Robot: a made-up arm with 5 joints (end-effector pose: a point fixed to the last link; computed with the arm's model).
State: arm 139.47 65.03 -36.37 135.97 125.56
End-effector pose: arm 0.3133 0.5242 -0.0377 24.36 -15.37 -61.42
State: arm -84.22 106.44 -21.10 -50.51 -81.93
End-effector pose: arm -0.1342 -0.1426 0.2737 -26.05 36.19 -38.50
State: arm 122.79 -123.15 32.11 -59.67 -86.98
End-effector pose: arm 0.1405 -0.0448 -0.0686 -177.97 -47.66 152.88
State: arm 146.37 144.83 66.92 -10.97 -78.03
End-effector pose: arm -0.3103 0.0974 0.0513 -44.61 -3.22 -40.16
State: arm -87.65 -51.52 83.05 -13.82 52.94
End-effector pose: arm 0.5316 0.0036 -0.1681 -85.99 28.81 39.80
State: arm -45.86 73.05 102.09 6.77 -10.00
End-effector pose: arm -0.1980 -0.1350 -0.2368 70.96 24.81 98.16
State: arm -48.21 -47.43 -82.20 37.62 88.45
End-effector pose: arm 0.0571 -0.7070 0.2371 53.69 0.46 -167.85
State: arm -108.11 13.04 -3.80 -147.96 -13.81
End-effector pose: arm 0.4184 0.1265 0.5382 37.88 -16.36 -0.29
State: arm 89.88 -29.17 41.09 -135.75 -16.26
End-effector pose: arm 0.3980 -0.2733 -0.0204 -126.93 -28.75 -41.99
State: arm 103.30 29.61 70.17 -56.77 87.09
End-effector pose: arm 0.2758 0.4614 0.4974 107.31 -5.36 87.13
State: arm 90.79 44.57 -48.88 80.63 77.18
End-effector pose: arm 0.0166 0.1950 -0.5830 -47.01 16.30 -43.70
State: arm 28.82 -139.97 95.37 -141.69 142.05
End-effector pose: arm 0.0921 0.1526 0.2501 13.44 21.94 -53.13
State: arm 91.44 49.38 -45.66 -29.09 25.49
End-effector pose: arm 0.1097 0.4854 -0.2355 144.97 63.87 79.96
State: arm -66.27 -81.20 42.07 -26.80 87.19
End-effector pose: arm 0.5015 0.4079 0.3031 -36.62 -53.14 25.38
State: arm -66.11 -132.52 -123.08 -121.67 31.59
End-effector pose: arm 0.1692 -0.4040 0.2784 -156.23 -57.34 -25.50
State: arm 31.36 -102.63 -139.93 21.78 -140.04
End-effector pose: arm 0.3802 0.3465 0.0642 104.47 -60.74 -87.62
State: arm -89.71 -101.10 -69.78 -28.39 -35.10
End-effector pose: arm 0.2612 0.0966 0.3538 -78.41 -36.61 121.06
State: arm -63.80 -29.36 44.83 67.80 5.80
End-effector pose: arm 0.7793 -0.1639 0.2281 -129.91 24.23 49.47
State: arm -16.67 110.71 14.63 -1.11 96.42
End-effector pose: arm -0.4343 -0.4857 -0.2756 -110.02 -9.35 -93.98
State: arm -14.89 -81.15 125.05 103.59 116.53
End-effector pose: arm 0.0325 0.4910 0.1941 -133.73 -19.57 -153.92
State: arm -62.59 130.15 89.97 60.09 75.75
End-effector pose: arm -0.4424 -0.2063 -0.3531 -78.27 39.63 -64.59
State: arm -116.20 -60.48 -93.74 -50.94 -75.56
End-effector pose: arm 0.2597 -0.0669 0.2805 -83.33 7.60 111.44
